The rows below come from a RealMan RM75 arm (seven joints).
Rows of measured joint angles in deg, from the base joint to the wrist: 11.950, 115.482, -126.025, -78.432, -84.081, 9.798, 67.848; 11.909, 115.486, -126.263, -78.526, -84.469, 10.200, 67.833; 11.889, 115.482, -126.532, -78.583, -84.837, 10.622, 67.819; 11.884, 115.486, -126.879, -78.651, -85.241, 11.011, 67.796; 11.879, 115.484, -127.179, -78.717, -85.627, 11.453, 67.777; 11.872, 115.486, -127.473, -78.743, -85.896, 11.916, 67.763; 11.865, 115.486, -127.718, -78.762, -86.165, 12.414, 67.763; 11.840, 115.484, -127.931, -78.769, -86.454, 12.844, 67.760; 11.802, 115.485, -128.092, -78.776, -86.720, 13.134, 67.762; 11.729, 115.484, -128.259, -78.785, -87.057, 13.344, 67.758; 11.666, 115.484, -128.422, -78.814, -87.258, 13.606, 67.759; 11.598, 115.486, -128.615, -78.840, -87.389, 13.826, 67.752; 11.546, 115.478, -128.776, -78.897, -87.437, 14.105, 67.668; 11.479, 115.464, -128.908, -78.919, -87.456, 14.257, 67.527; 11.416, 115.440, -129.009, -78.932, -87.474, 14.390, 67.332; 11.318, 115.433, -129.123, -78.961, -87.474, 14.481, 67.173; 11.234, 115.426, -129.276, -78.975, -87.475, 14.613, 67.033; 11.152, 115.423, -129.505, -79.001, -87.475, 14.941, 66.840; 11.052, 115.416, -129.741, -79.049, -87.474, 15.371, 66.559
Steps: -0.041, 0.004, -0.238, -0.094, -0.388, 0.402, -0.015; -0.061, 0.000, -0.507, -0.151, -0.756, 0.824, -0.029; -0.066, 0.004, -0.854, -0.219, -1.160, 1.213, -0.052; -0.071, 0.002, -1.154, -0.285, -1.546, 1.655, -0.071; -0.078, 0.004, -1.448, -0.311, -1.815, 2.118, -0.085; -0.085, 0.004, -1.693, -0.330, -2.084, 2.616, -0.085; -0.110, 0.002, -1.906, -0.337, -2.373, 3.046, -0.088; -0.148, 0.003, -2.067, -0.344, -2.639, 3.336, -0.086; -0.221, 0.002, -2.234, -0.353, -2.976, 3.546, -0.090; -0.284, 0.002, -2.397, -0.382, -3.177, 3.808, -0.089; -0.352, 0.004, -2.590, -0.408, -3.308, 4.028, -0.096; -0.404, -0.004, -2.751, -0.465, -3.356, 4.307, -0.180; -0.471, -0.018, -2.883, -0.487, -3.375, 4.459, -0.321; -0.534, -0.042, -2.984, -0.500, -3.393, 4.592, -0.516; -0.632, -0.049, -3.098, -0.529, -3.393, 4.683, -0.675; -0.716, -0.056, -3.251, -0.543, -3.394, 4.815, -0.815; -0.798, -0.059, -3.480, -0.569, -3.394, 5.143, -1.008; -0.898, -0.066, -3.716, -0.617, -3.393, 5.573, -1.289
